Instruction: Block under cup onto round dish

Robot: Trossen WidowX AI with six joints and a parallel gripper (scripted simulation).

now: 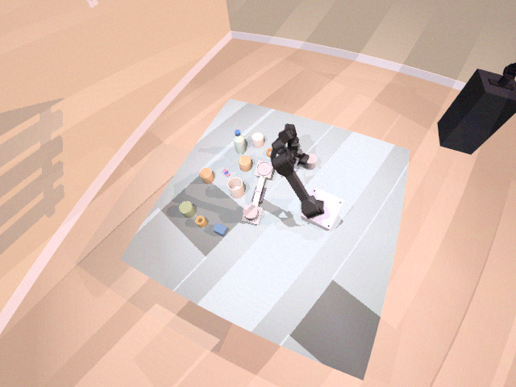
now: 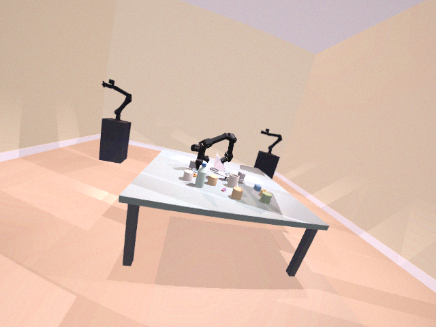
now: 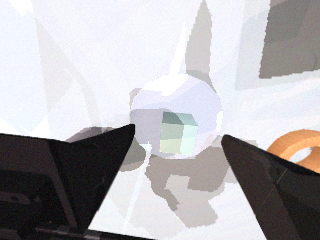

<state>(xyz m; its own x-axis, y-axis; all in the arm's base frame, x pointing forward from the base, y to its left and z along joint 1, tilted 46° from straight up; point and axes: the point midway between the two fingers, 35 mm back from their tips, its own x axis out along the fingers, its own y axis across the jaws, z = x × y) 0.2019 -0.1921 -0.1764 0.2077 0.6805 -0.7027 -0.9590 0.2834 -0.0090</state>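
The pale green block is right at my gripper tip. Round my gripper tip: orange ring (13 cm ahead, 5 cm to the right, 2 cm below); then pale round dish (2 cm below); then balance (12 cm ahead, 24 cm to the left, 1 cm above).
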